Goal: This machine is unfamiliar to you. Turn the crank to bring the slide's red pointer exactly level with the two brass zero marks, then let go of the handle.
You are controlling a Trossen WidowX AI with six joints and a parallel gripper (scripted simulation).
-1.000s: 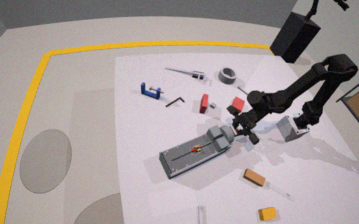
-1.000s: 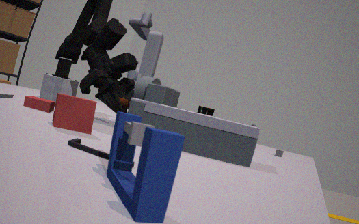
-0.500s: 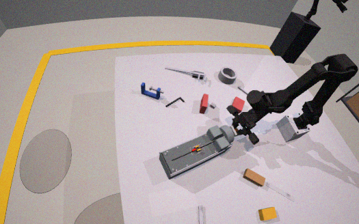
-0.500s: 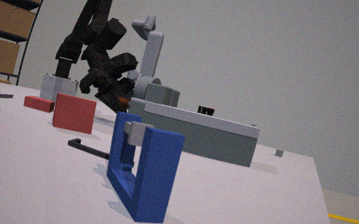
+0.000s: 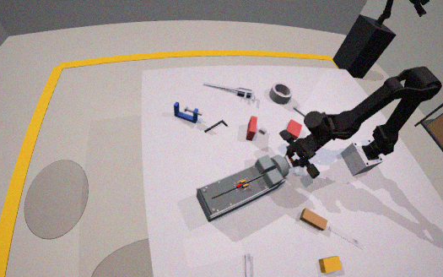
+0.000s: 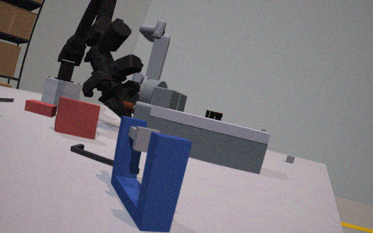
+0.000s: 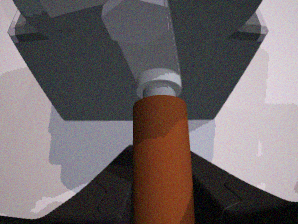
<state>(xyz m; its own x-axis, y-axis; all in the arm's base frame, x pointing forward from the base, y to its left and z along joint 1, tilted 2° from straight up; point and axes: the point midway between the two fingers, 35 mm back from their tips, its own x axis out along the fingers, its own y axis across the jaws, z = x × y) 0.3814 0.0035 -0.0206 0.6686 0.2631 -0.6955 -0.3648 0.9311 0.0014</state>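
My gripper tip is 17 cm short of the red pointer, 7 cm to the right of it and 5 cm below it. From my gripper tip the other things lie so: crank handle 3 cm above, 2 cm behind, 1 cm to the right; then tan block 19 cm to the left, 8 cm behind, 2 cm below; then black hex key 21 cm to the right, 18 cm ahead, 3 cm below.
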